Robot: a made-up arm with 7 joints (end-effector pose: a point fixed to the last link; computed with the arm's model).
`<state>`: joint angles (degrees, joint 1 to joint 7).
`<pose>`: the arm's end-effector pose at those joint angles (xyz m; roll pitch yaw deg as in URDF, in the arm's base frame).
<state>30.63 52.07 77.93 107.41 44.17 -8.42 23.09</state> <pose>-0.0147 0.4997 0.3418 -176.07 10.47 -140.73</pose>
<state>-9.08 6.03 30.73 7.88 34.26 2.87 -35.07</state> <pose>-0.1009 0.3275 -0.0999 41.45 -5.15 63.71</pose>
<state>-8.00 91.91 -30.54 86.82 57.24 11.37 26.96</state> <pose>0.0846 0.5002 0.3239 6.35 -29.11 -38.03</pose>
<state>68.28 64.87 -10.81 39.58 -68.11 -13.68 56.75</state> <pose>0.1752 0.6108 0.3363 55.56 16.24 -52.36</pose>
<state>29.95 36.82 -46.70 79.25 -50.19 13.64 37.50</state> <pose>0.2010 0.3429 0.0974 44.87 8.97 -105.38</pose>
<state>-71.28 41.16 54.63 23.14 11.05 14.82 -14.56</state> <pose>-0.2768 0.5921 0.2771 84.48 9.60 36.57</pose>
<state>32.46 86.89 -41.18 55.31 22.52 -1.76 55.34</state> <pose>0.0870 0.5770 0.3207 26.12 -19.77 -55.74</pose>
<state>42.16 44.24 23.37 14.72 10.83 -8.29 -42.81</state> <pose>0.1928 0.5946 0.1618 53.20 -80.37 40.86</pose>
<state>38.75 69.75 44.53 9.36 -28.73 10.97 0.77</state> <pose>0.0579 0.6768 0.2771 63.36 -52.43 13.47</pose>
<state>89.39 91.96 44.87 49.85 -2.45 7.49 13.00</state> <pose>-0.1442 0.6099 0.4336 -138.26 -33.93 -123.80</pose>
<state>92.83 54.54 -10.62 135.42 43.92 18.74 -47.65</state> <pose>0.0747 0.3952 0.4423 -170.46 10.53 -169.81</pose>
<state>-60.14 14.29 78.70 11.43 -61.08 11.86 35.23</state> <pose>-0.4109 0.3707 0.1664 20.21 55.69 37.54</pose>
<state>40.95 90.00 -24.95 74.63 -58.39 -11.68 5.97</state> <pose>0.0972 0.5710 0.4012 94.27 54.89 -72.50</pose>
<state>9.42 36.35 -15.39 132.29 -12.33 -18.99 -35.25</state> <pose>0.0804 0.3323 0.2306 167.46 -14.13 -165.20</pose>
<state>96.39 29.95 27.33 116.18 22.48 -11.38 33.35</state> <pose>0.1443 0.3872 0.4607 172.80 48.94 -152.50</pose>
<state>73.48 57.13 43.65 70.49 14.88 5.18 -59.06</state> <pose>0.0626 0.5950 0.3998 -82.23 -21.06 -148.76</pose>
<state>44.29 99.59 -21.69 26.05 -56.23 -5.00 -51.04</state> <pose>-0.0217 0.6569 0.4638 157.62 38.10 -11.77</pose>
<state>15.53 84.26 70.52 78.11 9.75 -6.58 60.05</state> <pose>-0.0223 0.5473 0.4934 119.03 -11.24 -101.04</pose>
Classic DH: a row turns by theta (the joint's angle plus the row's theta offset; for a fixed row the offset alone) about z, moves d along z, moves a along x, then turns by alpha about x. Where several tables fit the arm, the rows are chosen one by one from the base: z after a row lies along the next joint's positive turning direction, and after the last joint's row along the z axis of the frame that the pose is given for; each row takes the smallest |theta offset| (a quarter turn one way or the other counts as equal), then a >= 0, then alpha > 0; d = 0 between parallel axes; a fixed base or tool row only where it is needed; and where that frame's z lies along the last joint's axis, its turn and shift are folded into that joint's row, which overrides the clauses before.
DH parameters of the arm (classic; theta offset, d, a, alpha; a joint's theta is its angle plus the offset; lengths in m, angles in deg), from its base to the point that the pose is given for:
base (fixed): 0 0.37 -0.0107 90
joint 1: -90 -0.2031 0.0011 -90
joint 2: 90 -0.0414 0.0269 -90
joint 3: -90 -0.3297 0.0043 90
joint 4: 0 -0.0147 0.012 -90
joint 5: 0 -0.1607 0.0213 -90
joint 6: -90 -0.0017 0.0293 90
joint 7: -90 0.0077 0.0123 -90
tool (fixed): 90 -0.0294 0 0

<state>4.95 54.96 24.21 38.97 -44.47 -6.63 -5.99</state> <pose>0.0733 0.6111 0.1781 85.34 -0.63 -43.65</pose>
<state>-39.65 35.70 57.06 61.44 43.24 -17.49 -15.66</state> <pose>-0.1236 0.5694 0.1877 113.19 -79.42 -34.86</pose>
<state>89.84 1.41 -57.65 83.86 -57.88 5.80 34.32</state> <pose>0.3427 0.1041 0.3975 105.78 38.78 -130.13</pose>
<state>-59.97 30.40 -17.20 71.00 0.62 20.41 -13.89</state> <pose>-0.2260 0.3724 0.1097 12.99 13.84 -34.11</pose>
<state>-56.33 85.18 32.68 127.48 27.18 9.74 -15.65</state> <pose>0.0859 0.4214 0.3765 75.38 -37.55 -99.42</pose>
